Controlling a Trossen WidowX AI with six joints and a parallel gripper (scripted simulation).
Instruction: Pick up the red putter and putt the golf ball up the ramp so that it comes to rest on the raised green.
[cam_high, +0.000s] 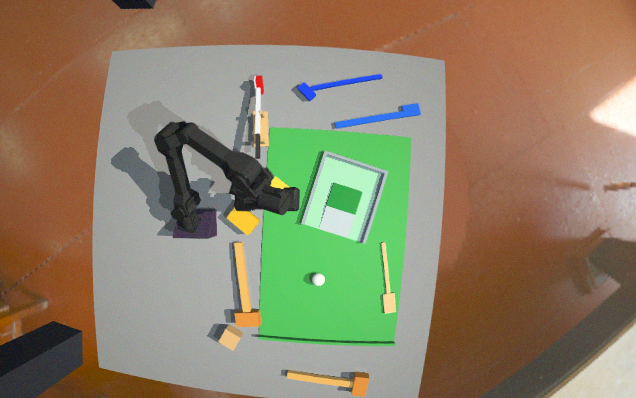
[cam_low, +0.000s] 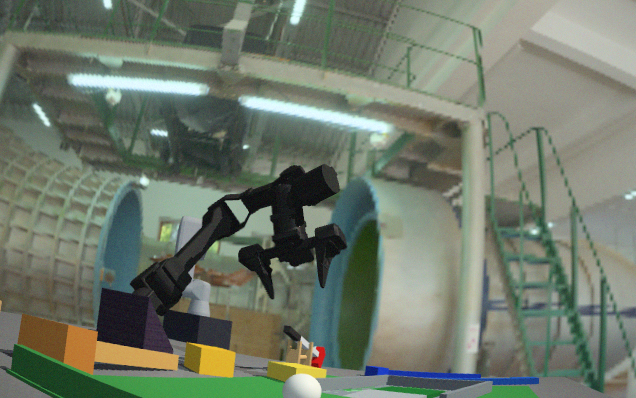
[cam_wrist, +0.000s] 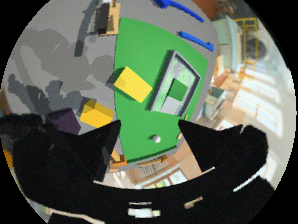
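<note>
Right now my gripper tip is 110 mm past the wooden stand, 230 mm to the right of it and 130 mm above it. From my gripper tip the other things lie so: white golf ball: 160 mm ahead, 230 mm to the right, 140 mm below; then red putter: 130 mm behind, 270 mm to the left, 100 mm below; then green mat: 190 mm ahead, 100 mm to the right, 160 mm below.
</note>
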